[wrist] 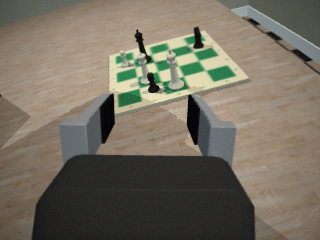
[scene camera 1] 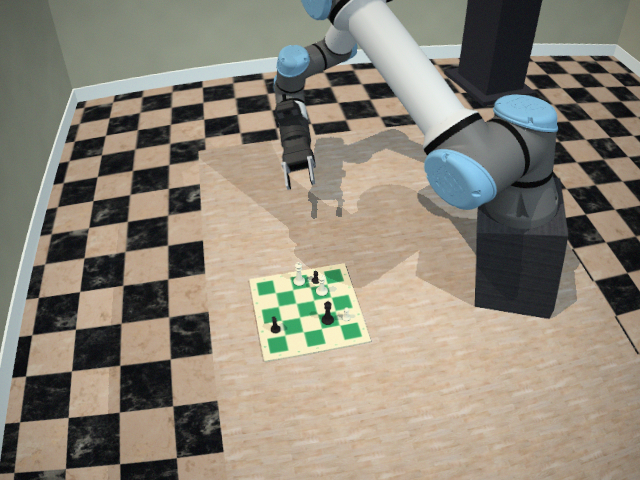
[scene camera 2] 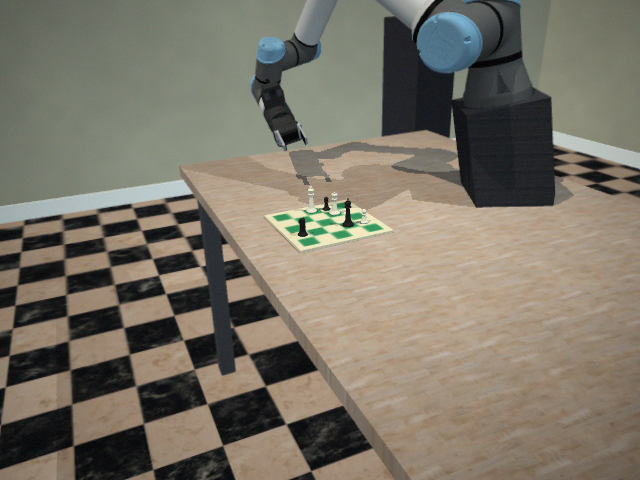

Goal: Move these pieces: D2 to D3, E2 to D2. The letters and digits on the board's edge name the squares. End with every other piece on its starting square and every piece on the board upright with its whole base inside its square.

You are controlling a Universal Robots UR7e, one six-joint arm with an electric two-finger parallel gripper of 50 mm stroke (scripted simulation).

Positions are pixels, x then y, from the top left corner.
my gripper: wrist; scene camera 1 300,185; scene camera 2
same spot on my gripper: (wrist: pixel 83 135) = (scene camera 2: pixel 297 127)
